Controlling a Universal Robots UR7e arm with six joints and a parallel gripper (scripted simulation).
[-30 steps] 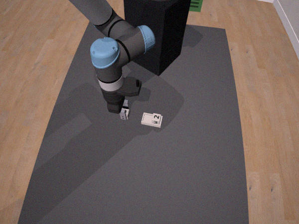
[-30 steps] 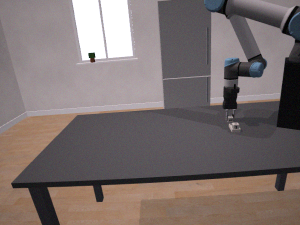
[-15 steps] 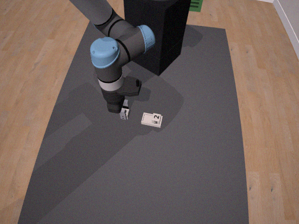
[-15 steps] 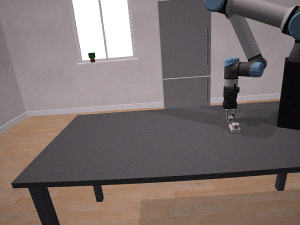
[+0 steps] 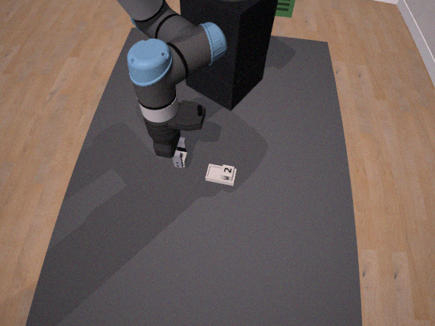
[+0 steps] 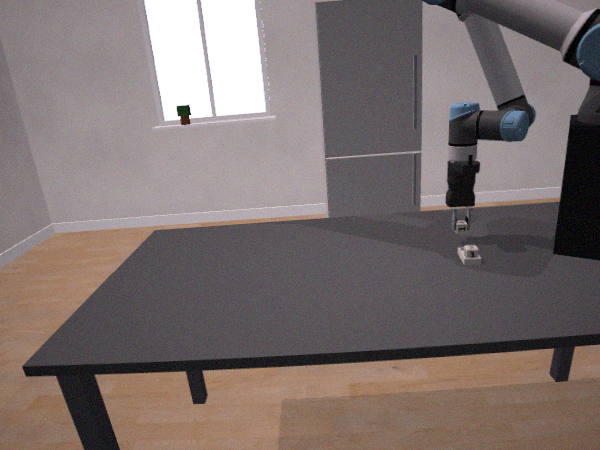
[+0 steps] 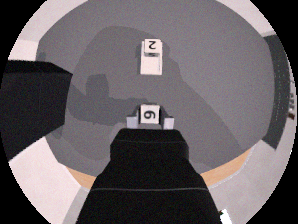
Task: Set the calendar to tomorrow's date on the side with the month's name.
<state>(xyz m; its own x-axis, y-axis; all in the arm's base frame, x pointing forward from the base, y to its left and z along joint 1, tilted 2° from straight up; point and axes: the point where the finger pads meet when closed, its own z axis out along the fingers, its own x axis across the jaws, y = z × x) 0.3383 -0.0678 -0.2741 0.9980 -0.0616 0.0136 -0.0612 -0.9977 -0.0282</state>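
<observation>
Now: hand 110 mm to the right of the white calendar tray, 50 mm above it and 10 mm short of it.
</observation>
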